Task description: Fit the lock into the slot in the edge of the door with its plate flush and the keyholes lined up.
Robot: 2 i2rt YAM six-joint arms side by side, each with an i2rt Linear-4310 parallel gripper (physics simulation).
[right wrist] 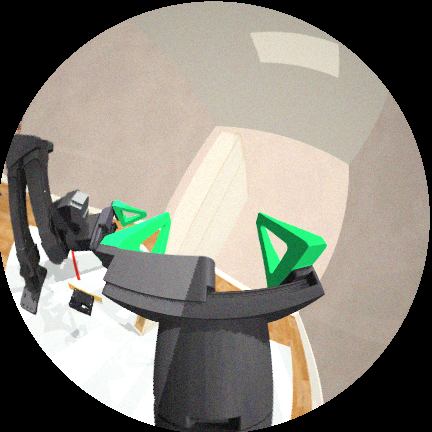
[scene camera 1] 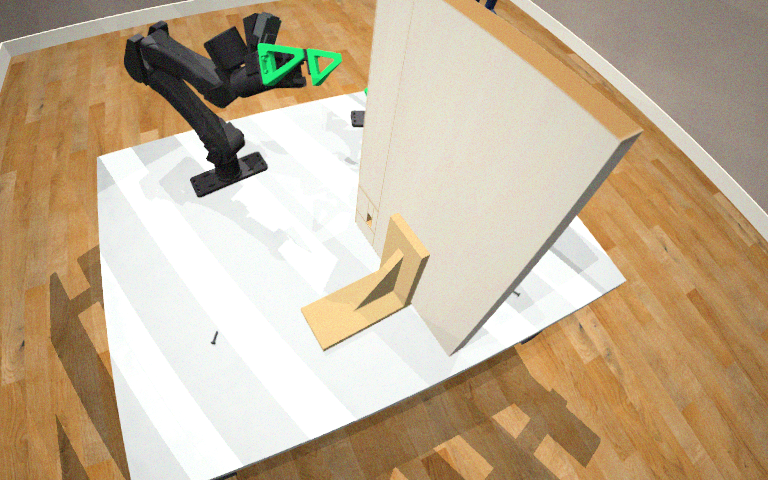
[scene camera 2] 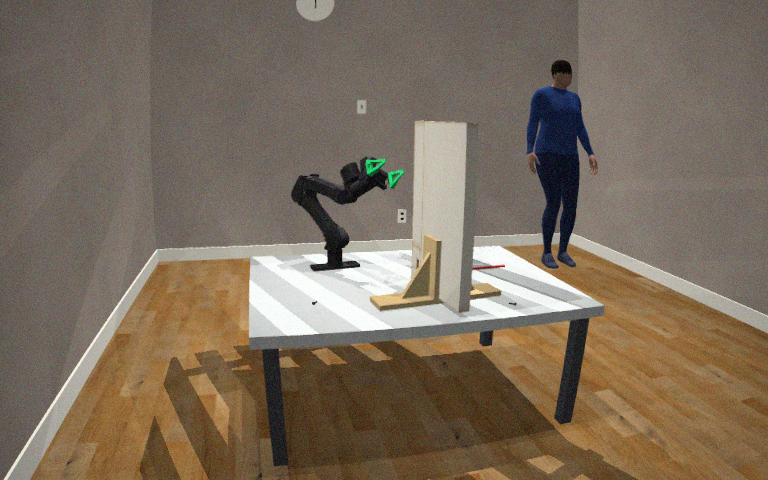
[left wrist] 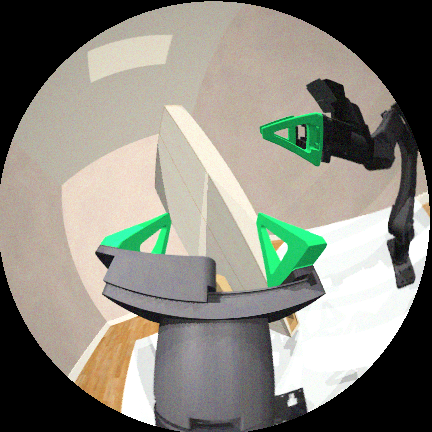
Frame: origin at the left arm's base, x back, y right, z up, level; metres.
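Seen in the pictures: left gripper, fingertip midpoint: point(left wrist: 213, 217); right gripper, fingertip midpoint: point(right wrist: 213, 216) point(scene camera 1: 323, 55) point(scene camera 2: 394, 166) point(left wrist: 260, 130); right arm's base, link origin: point(scene camera 1: 229, 174) point(scene camera 2: 335, 267).
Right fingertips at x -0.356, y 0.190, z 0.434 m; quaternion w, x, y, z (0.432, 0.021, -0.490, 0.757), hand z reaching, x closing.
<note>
A point is followed by its place in that frame.
The lock point(left wrist: 292, 401) point(right wrist: 81, 301) @[x -0.205, y 0.001, z 0.017 m], a dark case with a keyhole and a yellow plate along one edge, lies on the table. The tall pale door point(scene camera 1: 481, 169) @[x -0.628, y 0.007, z 0.452 m] point(scene camera 2: 444, 198) @[x -0.614, y 0.013, z 0.358 m] point(left wrist: 182, 185) @[x -0.458, y 0.042, z 0.441 m] point(right wrist: 202, 200) @[x -0.390, y 0.118, z 0.449 m] stands upright. Its slot point(left wrist: 293, 324) @[x -0.384, y 0.102, z 0.050 m] point(right wrist: 140, 325) @[x -0.386, y 0.102, z 0.066 m] is low in the narrow edge, and its keyhole point(scene camera 1: 368, 219) @[x -0.429, y 0.095, z 0.078 m] is low in the face. My right gripper point(scene camera 1: 321, 55) @[x -0.356, y 0.190, z 0.434 m] point(scene camera 2: 393, 166) @[x -0.356, y 0.190, z 0.434 m] point(right wrist: 213, 216) @[x -0.356, y 0.190, z 0.434 m] is open and empty, high above the table beside the door's slotted edge. My left gripper point(left wrist: 213, 217) @[x -0.342, y 0.057, z 0.349 m] is open and empty, also raised above the table, with the door's upper part beyond its fingertips.
A wooden bracket point(scene camera 1: 351, 314) @[x -0.625, y 0.145, z 0.018 m] point(scene camera 2: 403, 300) @[x -0.634, y 0.135, z 0.018 m] braces the door, and part of another shows behind it. Small screws point(scene camera 1: 214, 337) @[x -0.657, y 0.428, z 0.006 m] point(scene camera 1: 515, 293) @[x -0.600, y -0.238, z 0.005 m] lie on both sides of the door. A red rod point(scene camera 2: 488, 267) @[x -0.151, y -0.200, z 0.004 m] point(right wrist: 75, 265) @[x -0.157, y -0.179, z 0.006 m] is on the table. A person point(scene camera 2: 560, 130) stands beyond the table.
</note>
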